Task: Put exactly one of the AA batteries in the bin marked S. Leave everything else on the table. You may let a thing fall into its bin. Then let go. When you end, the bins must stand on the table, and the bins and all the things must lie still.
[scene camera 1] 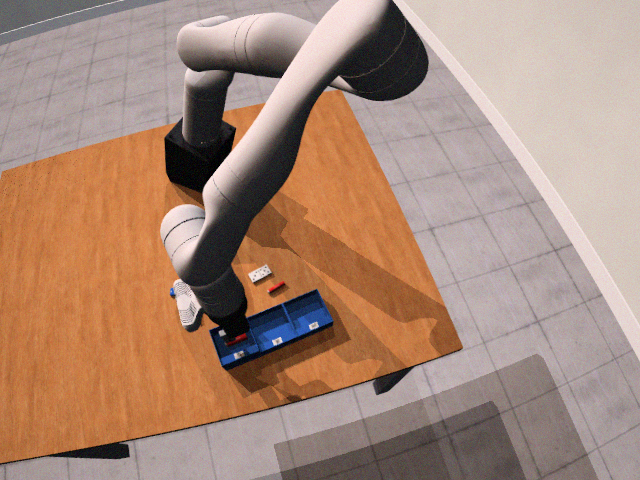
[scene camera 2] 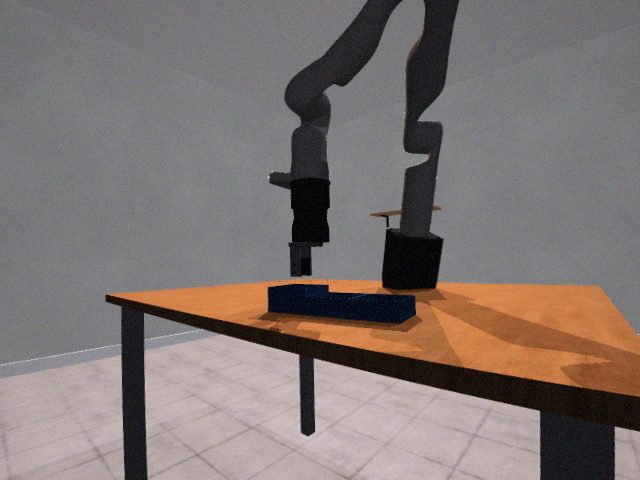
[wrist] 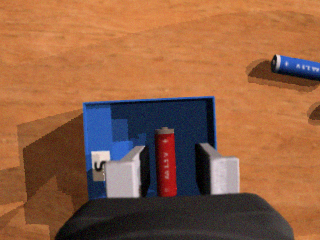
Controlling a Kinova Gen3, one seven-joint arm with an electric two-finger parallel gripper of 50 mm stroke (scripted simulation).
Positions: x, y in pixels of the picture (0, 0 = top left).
Labels:
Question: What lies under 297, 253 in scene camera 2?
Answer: My gripper.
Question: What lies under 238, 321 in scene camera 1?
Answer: My gripper.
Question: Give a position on a blue bin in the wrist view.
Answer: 112, 129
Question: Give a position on a blue bin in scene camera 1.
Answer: At 303, 312

